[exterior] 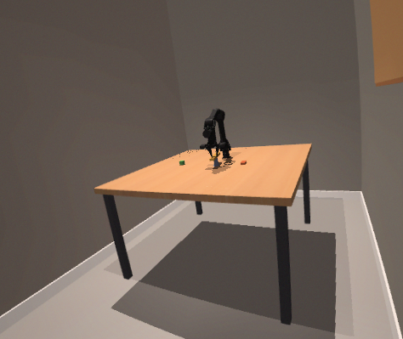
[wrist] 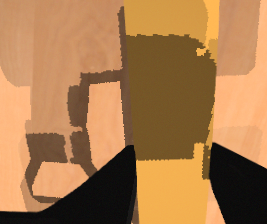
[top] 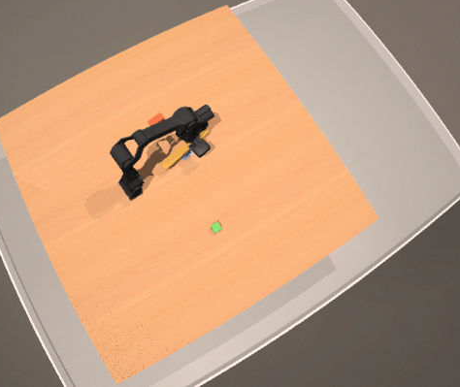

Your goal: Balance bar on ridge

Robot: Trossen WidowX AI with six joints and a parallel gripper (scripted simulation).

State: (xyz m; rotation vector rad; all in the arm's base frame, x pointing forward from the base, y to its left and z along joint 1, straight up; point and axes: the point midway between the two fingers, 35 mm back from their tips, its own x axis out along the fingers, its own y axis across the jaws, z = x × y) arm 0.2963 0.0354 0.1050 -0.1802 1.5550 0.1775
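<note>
My gripper tip is 30 mm past the yellow bar and 10 mm to the left of it. Also, from my gripper tip: green cube (350 mm to the right, 80 mm behind, 50 mm below); orange-red block (190 mm to the left, 70 mm behind, 60 mm below).
</note>
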